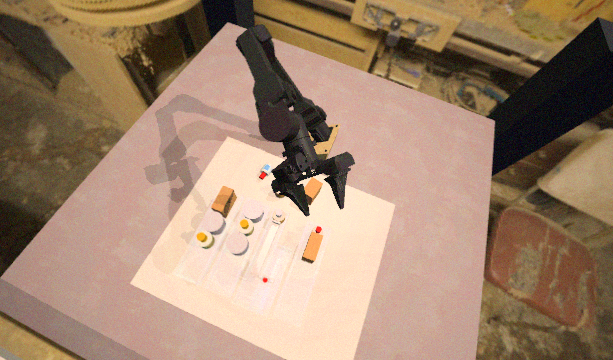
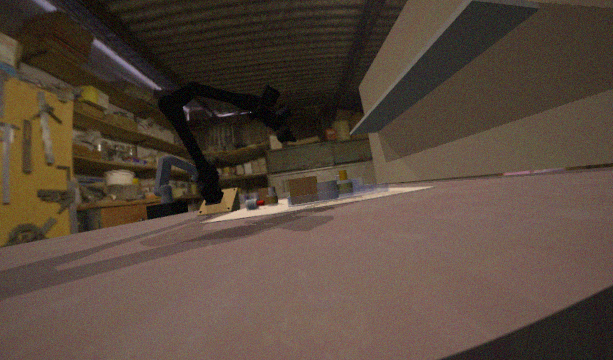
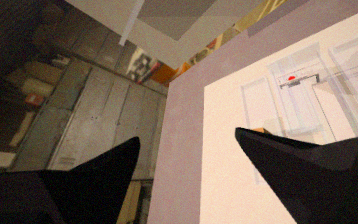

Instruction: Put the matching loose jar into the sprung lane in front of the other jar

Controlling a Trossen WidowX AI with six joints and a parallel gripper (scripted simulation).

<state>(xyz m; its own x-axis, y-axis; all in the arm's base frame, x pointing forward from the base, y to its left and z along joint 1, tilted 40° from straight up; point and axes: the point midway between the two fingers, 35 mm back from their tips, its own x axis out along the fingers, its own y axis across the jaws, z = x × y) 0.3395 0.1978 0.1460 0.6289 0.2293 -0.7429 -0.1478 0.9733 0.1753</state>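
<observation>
My gripper tip is now 290 mm above the beige plate, 100 mm to the left of it and 40 mm short of it.
</observation>
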